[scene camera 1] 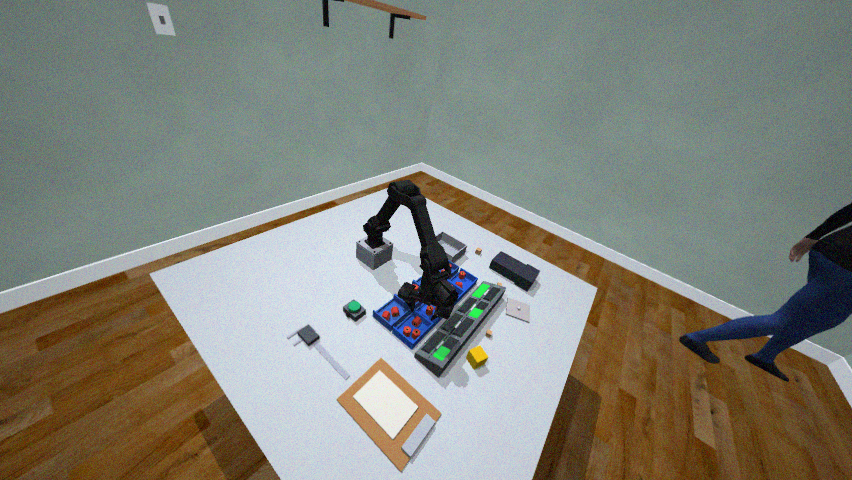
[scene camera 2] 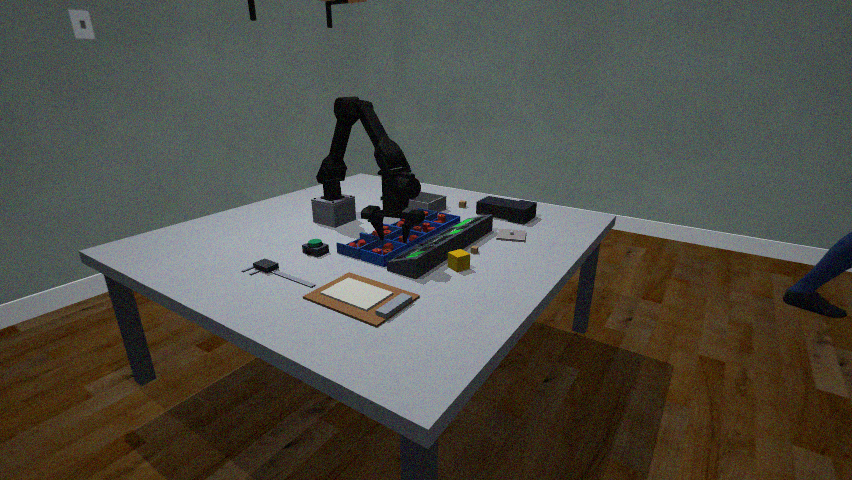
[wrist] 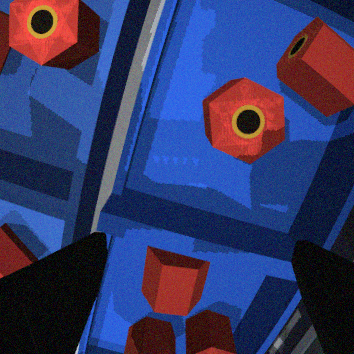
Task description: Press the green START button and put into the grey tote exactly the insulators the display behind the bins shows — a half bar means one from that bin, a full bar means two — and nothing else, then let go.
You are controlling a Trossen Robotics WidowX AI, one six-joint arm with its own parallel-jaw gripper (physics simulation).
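Observation:
My gripper [scene camera 1: 430, 306] [scene camera 2: 394, 239] [wrist: 201, 248] is open and empty, pointing down over the blue bins [scene camera 1: 379, 317] [scene camera 2: 375, 257], across the divider between the end bin and its neighbour in the display-side row. In the wrist view that end bin holds a lying red insulator [wrist: 175, 285] and two more at the lower edge. The neighbour holds an upright insulator [wrist: 225, 112] and a tilted one [wrist: 327, 70]. The green START button [scene camera 1: 354, 306] [scene camera 2: 314, 242] stands left of the bins. The grey tote [scene camera 1: 451, 245] [scene camera 2: 434, 200] is partly behind the arm. The display [scene camera 1: 441, 352] shows green bars, partly hidden.
A yellow cube [scene camera 1: 476, 356] [scene camera 2: 458, 259] stands beside the display. A dark box [scene camera 1: 514, 270] [scene camera 2: 506, 209] and a pale plate [scene camera 1: 518, 310] lie farther right. A clipboard [scene camera 1: 385, 403] [scene camera 2: 356, 292] and a caliper [scene camera 1: 308, 335] [scene camera 2: 265, 265] lie in front. Small wooden blocks are scattered.

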